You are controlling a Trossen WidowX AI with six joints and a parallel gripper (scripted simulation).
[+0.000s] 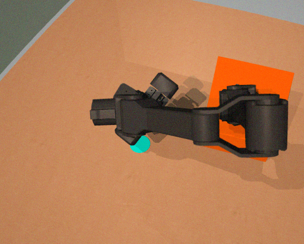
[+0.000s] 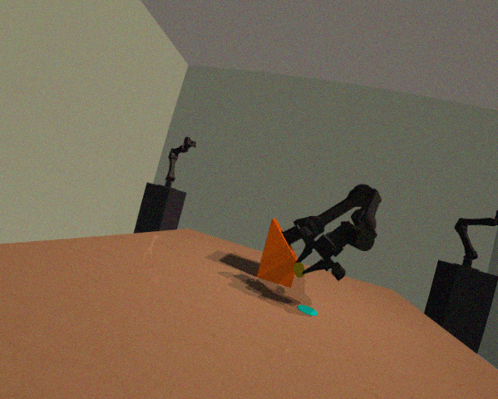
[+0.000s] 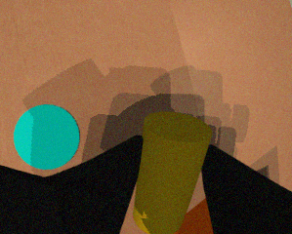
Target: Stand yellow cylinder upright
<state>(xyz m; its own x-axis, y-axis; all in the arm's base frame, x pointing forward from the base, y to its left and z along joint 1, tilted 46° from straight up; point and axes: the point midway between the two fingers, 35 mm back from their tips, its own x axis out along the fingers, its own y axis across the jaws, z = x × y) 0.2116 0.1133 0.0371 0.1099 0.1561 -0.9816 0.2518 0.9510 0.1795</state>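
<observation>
The cyan circle is 11 cm below my gripper tip, 6 cm to the left of it and 1 cm ahead of it. From my gripper tip the other things lie so: yellow tall cylinder (2 cm behind, 1 cm below).
</observation>
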